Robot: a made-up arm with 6 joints.
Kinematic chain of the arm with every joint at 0, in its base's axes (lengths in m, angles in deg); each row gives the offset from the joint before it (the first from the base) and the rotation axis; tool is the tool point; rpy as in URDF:
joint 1: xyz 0 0 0.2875 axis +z
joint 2: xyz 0 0 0 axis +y
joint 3: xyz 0.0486 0 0.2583 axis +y
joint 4: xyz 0.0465 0 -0.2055 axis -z
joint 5: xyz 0 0 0 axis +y
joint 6: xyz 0.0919 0 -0.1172 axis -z
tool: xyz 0 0 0 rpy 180 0 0
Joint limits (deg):
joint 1: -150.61..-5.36
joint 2: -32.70..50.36
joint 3: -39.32..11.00
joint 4: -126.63..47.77
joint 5: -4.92..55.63
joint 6: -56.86..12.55
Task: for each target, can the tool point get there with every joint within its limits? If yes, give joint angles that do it. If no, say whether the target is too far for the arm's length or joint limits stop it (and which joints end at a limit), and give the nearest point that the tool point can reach.
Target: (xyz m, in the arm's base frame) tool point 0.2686 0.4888 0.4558
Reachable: no: joint limits stop it (at a limit: joint 1, joint 5) | nearest point 0.2303 0.0805 0.4558 | short by 0.410 m
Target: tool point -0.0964 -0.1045 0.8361
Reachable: no: joint limits stop it (at a limit: joint 2, joint 3, joint 5) | nearest point -0.1669 -0.1809 0.5750 | short by 0.281 m
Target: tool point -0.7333 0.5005 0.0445
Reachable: no: too far | nearest point -0.2948 -0.0797 0.1046 | short by 0.730 m
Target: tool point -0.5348 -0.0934 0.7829
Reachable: no: too far | nearest point -0.2521 -0.0946 0.5451 | short by 0.369 m
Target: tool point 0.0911 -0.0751 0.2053
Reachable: yes | joints -77.54 6.81 -5.88 -110.32 6.69 0.85
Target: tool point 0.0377 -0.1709 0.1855
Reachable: yes | joints -96.01 12.67 -9.88 -59.92 12.63 -3.28
